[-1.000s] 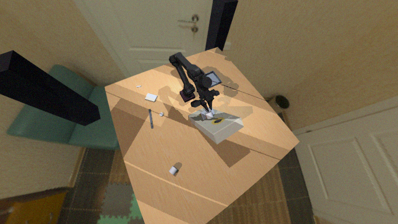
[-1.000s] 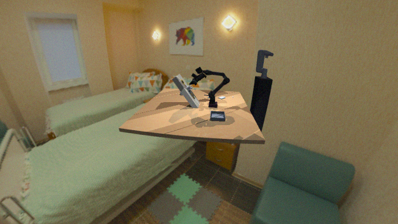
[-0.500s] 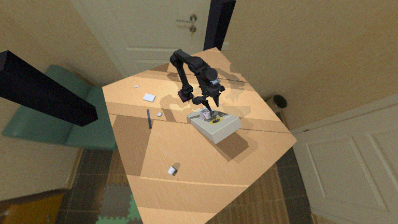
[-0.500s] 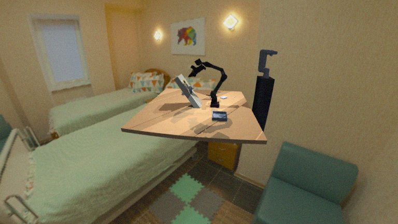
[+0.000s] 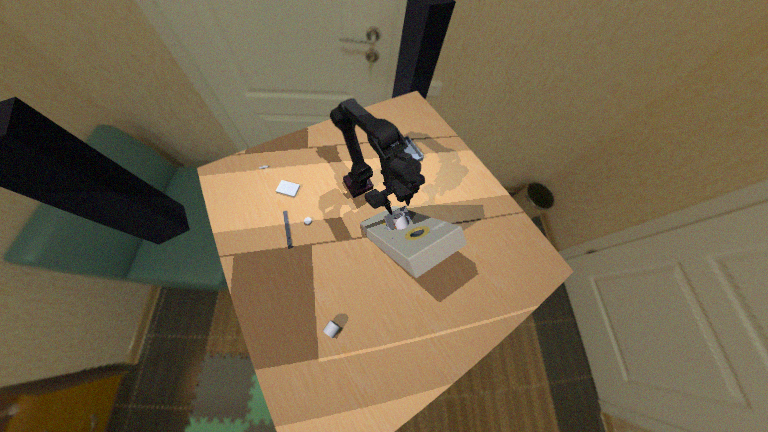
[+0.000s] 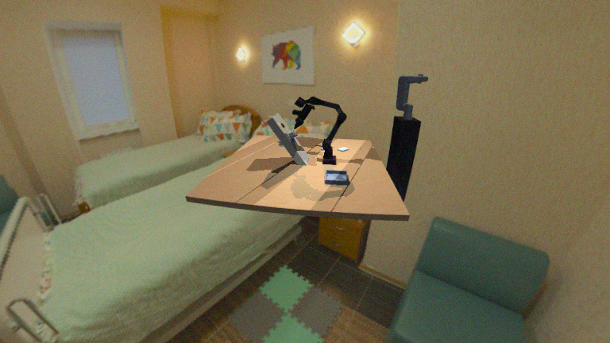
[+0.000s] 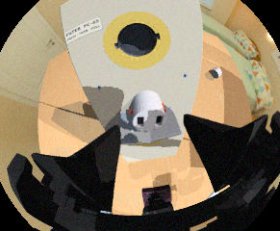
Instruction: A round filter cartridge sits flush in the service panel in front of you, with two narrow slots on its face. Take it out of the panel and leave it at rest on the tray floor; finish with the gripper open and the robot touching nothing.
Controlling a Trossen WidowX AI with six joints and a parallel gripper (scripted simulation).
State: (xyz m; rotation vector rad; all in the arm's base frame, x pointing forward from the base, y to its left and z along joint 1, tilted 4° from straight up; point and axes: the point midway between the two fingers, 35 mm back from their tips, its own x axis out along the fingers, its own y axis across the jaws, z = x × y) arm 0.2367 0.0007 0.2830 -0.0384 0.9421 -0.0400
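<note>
The round filter cartridge is 5 cm below my gripper tip and 2 cm ahead of it. Round my gripper tip: white card 42 cm behind, 28 cm to the right, 27 cm below; then dark blue tray 32 cm behind, 30 cm to the left, 26 cm below.
</note>
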